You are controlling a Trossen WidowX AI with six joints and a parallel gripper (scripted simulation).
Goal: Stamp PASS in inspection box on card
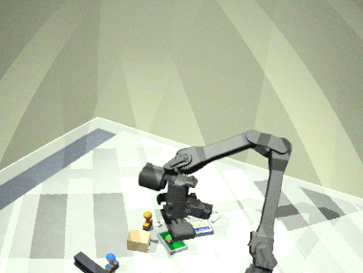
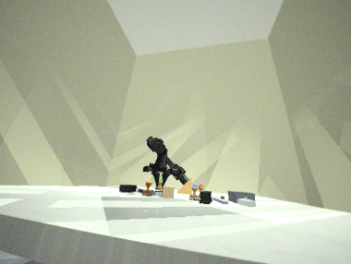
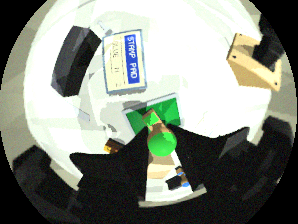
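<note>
Right now the green-knob stamp is right at my gripper tip. From my gripper tip the other things lie so: orange-knobbed stamp 100 mm ahead, 20 mm to the right, 20 mm below; green ink pad 30 mm below; tan box 80 mm ahead, 70 mm to the left, 10 mm below.
</note>
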